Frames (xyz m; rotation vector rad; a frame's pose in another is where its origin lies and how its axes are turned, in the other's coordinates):
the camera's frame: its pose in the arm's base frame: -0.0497 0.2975 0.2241 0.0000 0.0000 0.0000
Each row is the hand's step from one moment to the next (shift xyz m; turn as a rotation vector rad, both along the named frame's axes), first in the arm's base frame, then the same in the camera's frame.
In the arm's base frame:
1: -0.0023 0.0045 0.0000 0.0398 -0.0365 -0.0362
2: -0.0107 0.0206 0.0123 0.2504 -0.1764 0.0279
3: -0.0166 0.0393 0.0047 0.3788 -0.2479 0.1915
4: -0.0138 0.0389 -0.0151 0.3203 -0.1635 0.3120
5: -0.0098 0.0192 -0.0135 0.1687 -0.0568 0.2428
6: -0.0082 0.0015 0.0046 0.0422 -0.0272 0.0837
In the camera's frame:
1: -0.0023 0.0045 0.0000 0.0398 -0.0365 -0.0362
2: -0.0107 0.0206 0.0123 0.2504 -0.1764 0.0279
3: -0.0166 0.0393 0.0047 0.3788 -0.2479 0.1915
4: -0.0138 0.0389 -0.0151 0.3203 -0.1635 0.3120
5: -0.0098 0.0192 -0.0135 0.1687 -0.0568 0.2428
6: -0.0082 0.0015 0.0046 0.0422 -0.0272 0.0837

